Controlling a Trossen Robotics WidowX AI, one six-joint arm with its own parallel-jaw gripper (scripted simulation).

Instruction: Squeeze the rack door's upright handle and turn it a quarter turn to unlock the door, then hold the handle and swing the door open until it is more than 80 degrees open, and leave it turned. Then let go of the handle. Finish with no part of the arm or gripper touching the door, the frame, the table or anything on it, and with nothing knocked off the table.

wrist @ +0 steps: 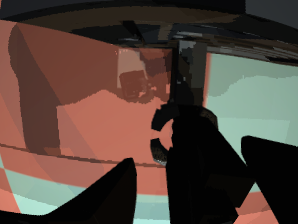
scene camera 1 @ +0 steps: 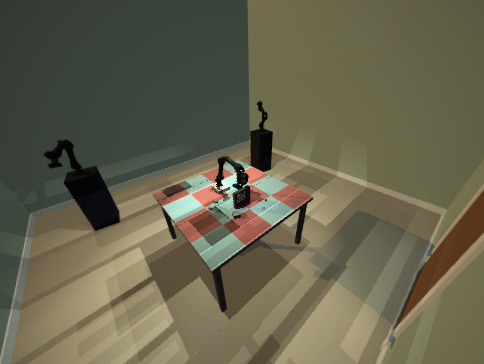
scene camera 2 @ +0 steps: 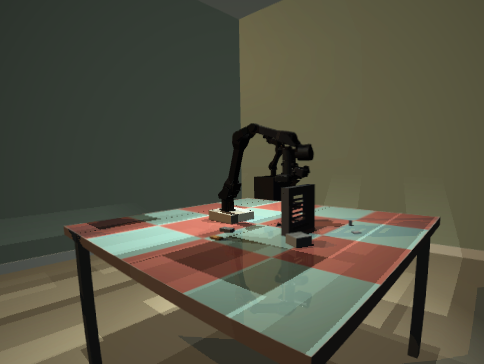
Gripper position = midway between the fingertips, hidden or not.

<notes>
The gripper (wrist: 189, 155) is open and holds nothing. Also in view: a slatted door (wrist: 190, 43).
</notes>
